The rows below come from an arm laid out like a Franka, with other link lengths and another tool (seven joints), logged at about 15 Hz.
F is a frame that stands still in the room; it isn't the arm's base.
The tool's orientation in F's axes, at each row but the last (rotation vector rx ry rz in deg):
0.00, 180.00, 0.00
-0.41, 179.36, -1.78
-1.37, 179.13, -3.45
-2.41, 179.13, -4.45
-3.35, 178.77, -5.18
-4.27, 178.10, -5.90
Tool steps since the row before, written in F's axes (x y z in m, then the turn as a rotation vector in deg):
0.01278, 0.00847, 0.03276, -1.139, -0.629, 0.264
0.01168, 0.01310, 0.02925, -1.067, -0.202, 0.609
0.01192, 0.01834, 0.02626, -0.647, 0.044, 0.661
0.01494, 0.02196, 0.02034, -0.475, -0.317, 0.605
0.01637, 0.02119, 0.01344, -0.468, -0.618, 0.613
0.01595, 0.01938, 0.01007, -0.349, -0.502, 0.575
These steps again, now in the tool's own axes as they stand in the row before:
-0.01278, 0.00847, -0.03276, 1.139, -0.629, -0.264
-0.01206, 0.01246, -0.02937, 1.061, -0.209, -0.617
-0.01258, 0.01713, -0.02677, 0.637, 0.028, -0.672
-0.01580, 0.02051, -0.02118, 0.475, -0.334, -0.595
-0.01741, 0.01975, -0.01429, 0.480, -0.635, -0.586
-0.01716, 0.01789, -0.01080, 0.356, -0.522, -0.552

